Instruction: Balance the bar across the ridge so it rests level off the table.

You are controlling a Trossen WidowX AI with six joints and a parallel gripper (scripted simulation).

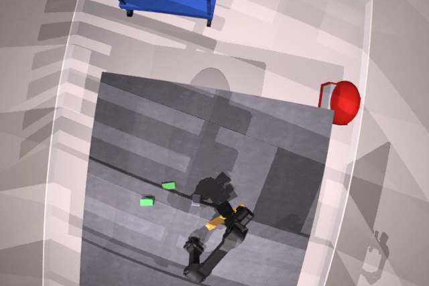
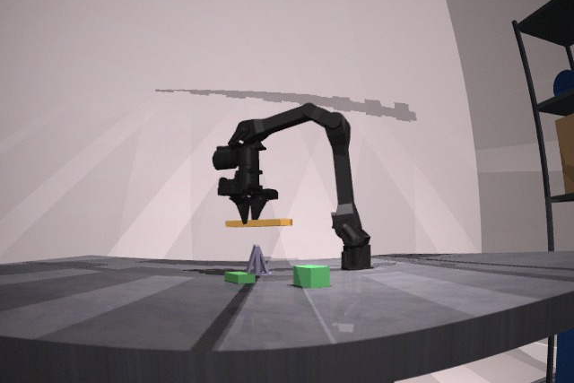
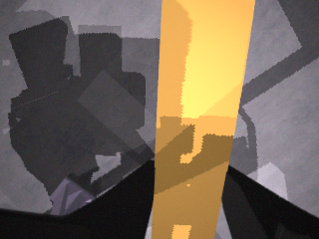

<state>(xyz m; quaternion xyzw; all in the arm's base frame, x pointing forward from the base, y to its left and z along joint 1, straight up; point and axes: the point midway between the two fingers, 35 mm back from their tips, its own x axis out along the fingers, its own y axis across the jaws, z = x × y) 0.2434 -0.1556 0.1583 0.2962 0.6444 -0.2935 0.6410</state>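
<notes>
My gripper tip is 2 cm past the bar and 2 cm to the right of it.
</notes>
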